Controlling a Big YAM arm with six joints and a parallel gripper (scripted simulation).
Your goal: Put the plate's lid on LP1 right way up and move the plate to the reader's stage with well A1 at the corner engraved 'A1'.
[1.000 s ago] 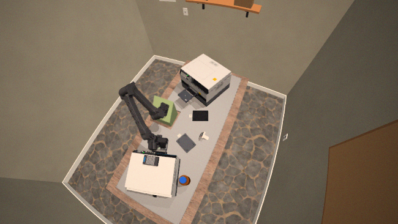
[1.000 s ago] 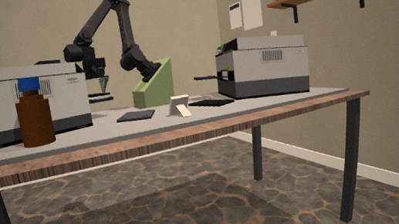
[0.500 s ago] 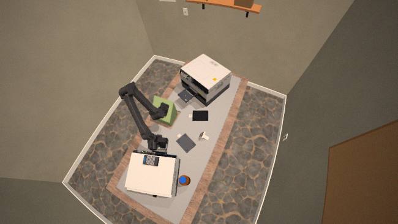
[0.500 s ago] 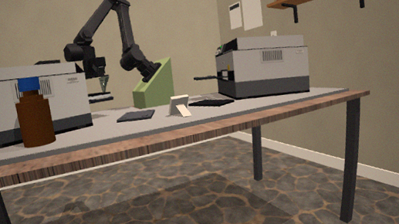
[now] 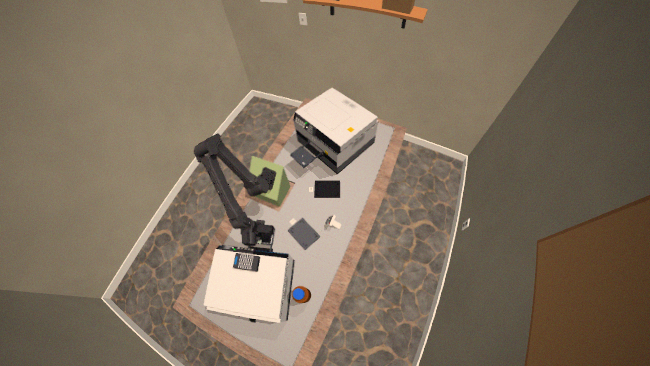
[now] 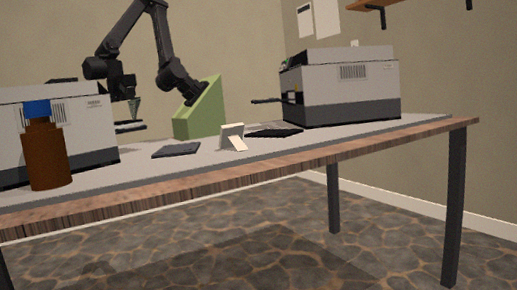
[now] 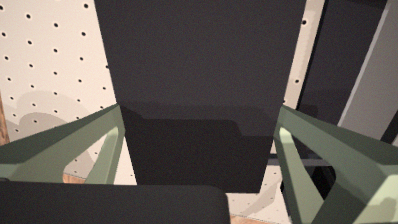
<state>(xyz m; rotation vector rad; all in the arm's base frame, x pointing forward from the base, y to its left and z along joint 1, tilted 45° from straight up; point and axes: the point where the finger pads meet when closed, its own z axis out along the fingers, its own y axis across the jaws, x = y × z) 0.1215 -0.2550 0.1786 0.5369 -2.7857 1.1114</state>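
My hand is 20 mm above the lidded white well plate. Round my hand: brown capped bottle 360 mm ahead, 190 mm to the right, 10 mm above; dark lid right at my hand; grey pad 190 mm ahead, 140 mm to the left, 100 mm below.
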